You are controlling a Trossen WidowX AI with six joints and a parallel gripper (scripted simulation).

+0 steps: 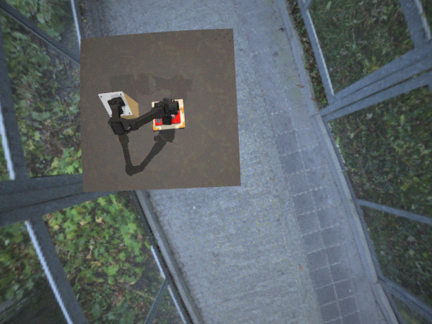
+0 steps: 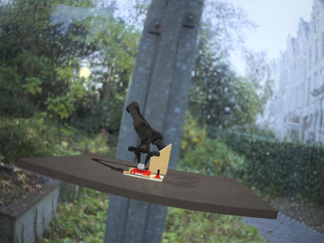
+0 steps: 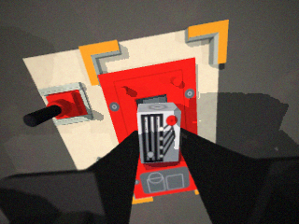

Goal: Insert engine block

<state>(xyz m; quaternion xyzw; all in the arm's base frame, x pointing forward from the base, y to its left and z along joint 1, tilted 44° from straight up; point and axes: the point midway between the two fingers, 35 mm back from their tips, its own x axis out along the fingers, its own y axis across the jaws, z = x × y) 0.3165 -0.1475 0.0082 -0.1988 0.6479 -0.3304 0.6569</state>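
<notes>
The grey engine block is 10 mm below my gripper tip.
</notes>
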